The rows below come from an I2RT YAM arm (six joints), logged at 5 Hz.
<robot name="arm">
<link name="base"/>
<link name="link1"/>
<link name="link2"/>
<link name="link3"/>
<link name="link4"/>
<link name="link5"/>
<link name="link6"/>
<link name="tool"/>
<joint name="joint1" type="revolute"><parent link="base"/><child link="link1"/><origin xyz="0 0 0.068"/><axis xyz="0 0 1"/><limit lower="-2.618" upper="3.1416"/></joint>
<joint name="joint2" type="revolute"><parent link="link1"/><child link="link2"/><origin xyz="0.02 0.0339 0.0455" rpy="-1.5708 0 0"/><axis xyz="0 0 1"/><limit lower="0" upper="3.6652"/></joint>
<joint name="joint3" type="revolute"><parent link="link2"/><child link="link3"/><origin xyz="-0.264 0 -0.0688" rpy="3.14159 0 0"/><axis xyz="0 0 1"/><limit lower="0" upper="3.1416"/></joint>
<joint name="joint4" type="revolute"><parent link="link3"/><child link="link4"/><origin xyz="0.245 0.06 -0.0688"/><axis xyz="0 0 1"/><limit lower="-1.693" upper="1.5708"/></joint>
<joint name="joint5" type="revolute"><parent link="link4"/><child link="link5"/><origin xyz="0.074 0.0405 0.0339" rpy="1.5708 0 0"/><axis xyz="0 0 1"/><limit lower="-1.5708" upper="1.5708"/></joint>
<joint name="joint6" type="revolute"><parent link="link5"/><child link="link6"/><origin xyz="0.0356 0 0.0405" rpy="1.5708 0 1.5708"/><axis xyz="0 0 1"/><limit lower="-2.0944" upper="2.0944"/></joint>
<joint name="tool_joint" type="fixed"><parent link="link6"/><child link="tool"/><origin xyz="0 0 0" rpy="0 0 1.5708"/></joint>
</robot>
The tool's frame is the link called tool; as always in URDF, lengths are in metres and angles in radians.
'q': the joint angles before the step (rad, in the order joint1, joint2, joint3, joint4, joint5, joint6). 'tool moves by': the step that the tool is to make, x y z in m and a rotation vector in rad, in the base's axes. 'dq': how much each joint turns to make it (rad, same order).
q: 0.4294 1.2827 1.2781 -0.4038 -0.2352 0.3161
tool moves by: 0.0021 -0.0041 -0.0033 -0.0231 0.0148 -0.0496
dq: -0.0109 0.0023 -0.0022 -0.0180 0.0414 0.0022
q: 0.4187 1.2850 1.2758 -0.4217 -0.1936 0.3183
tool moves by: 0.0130 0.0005 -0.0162 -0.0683 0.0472 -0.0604
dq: -0.0083 0.0500 0.0002 -0.0234 0.0661 -0.0155
